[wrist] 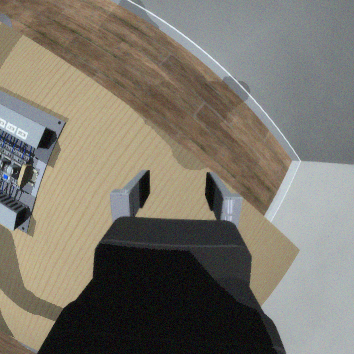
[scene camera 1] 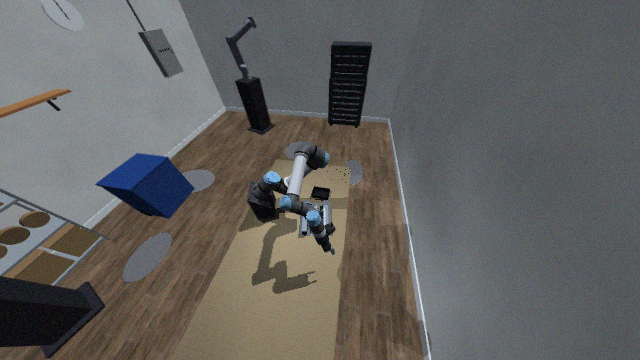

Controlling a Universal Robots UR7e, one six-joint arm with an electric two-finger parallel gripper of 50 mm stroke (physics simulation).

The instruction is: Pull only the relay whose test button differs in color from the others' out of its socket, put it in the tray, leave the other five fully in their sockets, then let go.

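Frame: origin at the arm's base, x ahead, y left, z up, level; centimetres.
Seen in the pictures: gripper, fingertip midpoint: (wrist: pixel 177 182) (scene camera 1: pixel 331 250); arm's base, link origin: (scene camera 1: pixel 260 191).
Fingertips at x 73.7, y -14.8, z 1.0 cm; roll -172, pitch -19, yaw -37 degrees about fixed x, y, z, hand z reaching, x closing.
Pixels of each thing's top centre, then the offset from my fingertips to it. "spot": a spot on its surface instead. Level surfaces: height alone.
- grey panel, surface spot: (wrist: pixel 50 120) spot: dx -10.3, dy +20.4, dz -23.3 cm
- black box, top centre: (scene camera 1: pixel 320 191) dx -35.9, dy +51.5, dz -20.1 cm
- wooden table top, surface height: dz -23.7 cm
My gripper (scene camera 1: pixel 332 251) (wrist: pixel 177 182) is open, with no object between its fingers. It hangs above the wooden table top, off to the side of the relay panel. The grey panel (scene camera 1: pixel 327 215) (wrist: pixel 50 120) lies partly under the arm in the scene view and is cut off at the left edge of the wrist view. Small parts sit in its middle row, one with a blue spot; the six relays and their button colors cannot be told apart. A black box (scene camera 1: pixel 320 193), which looks like the tray, lies behind the panel in the scene view and does not show in the wrist view.
The wooden table top (scene camera 1: pixel 270 310) (wrist: pixel 90 165) bears the panel. The panel has raised grey ducts (wrist: pixel 20 127) along its sides. A blue box (scene camera 1: pixel 145 185), a dark pedestal (scene camera 1: pixel 254 105) with another arm and a black rack (scene camera 1: pixel 348 46) stand farther off.
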